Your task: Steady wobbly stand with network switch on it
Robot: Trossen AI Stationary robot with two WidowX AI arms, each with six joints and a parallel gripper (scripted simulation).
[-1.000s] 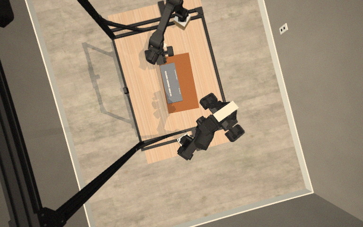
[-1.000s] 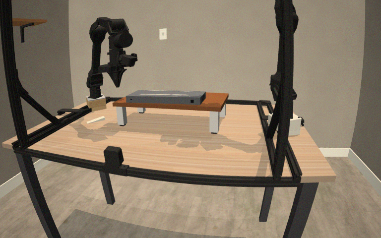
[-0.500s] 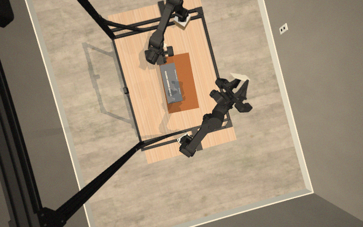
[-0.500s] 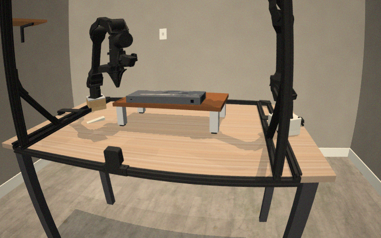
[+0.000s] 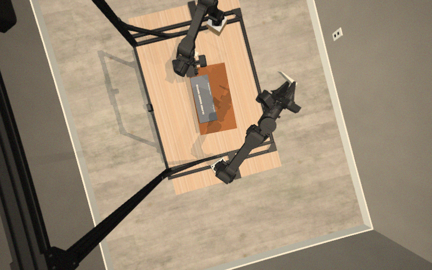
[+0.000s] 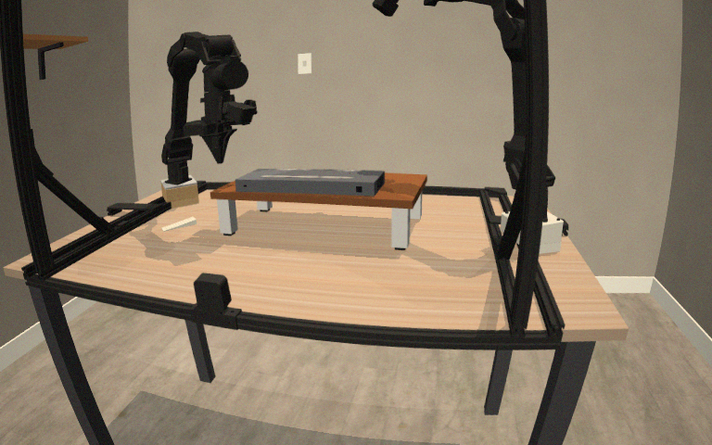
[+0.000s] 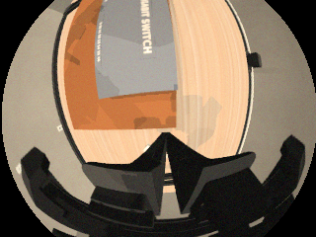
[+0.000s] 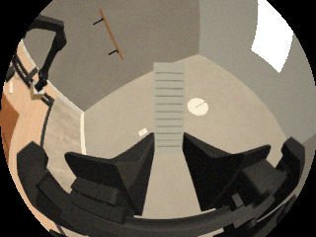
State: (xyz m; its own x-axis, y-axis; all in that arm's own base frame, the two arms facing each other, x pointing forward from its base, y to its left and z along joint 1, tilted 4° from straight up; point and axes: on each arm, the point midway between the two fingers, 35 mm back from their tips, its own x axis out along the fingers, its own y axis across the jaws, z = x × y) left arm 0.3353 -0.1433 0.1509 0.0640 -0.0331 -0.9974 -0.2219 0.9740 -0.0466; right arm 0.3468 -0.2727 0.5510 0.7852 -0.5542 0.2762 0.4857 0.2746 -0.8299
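Now: right hand 40 mm to the right of the pale wedge, 20 mm below it and 10 mm past it. Also, from my right hand: grey network switch 490 mm below, 330 mm behind, 50 mm to the left; stand 550 mm below, 280 mm behind, 60 mm to the left.
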